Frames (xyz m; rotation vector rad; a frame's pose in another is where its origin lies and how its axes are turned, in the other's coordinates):
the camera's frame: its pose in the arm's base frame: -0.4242 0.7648 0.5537 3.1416 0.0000 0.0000
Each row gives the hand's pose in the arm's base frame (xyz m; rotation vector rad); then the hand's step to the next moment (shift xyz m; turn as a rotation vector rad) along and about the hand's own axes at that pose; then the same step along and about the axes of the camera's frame.
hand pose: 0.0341 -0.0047 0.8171 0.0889 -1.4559 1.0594
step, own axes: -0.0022 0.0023 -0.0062 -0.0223 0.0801 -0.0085
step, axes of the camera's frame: 0.0037 -0.0041 0.0042 -0.0383 -0.0395 0.0629
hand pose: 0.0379 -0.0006 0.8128 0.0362 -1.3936 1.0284
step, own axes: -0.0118 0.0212 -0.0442 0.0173 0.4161 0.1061
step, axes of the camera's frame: 0.0235 -0.0312 0.0318 -0.3374 -0.1945 0.1818
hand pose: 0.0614 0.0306 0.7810 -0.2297 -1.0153 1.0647
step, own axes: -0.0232 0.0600 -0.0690 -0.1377 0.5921 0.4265
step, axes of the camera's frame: 0.0145 -0.0320 0.0875 -0.7121 -0.0643 0.2007
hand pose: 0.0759 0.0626 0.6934 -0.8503 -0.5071 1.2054
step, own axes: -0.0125 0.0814 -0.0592 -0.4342 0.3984 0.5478
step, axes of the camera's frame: -0.0085 0.0200 0.0991 -0.7767 0.2031 -0.0531
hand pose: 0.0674 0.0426 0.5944 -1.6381 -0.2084 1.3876
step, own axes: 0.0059 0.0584 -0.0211 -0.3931 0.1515 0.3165
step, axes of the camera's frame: -0.0049 0.0389 0.0485 -0.4643 0.1674 -0.1846
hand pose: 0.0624 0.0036 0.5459 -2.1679 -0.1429 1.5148
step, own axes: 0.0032 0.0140 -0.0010 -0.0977 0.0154 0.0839
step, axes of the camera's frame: -0.0005 0.0115 0.0087 -0.1160 0.0204 -0.0544
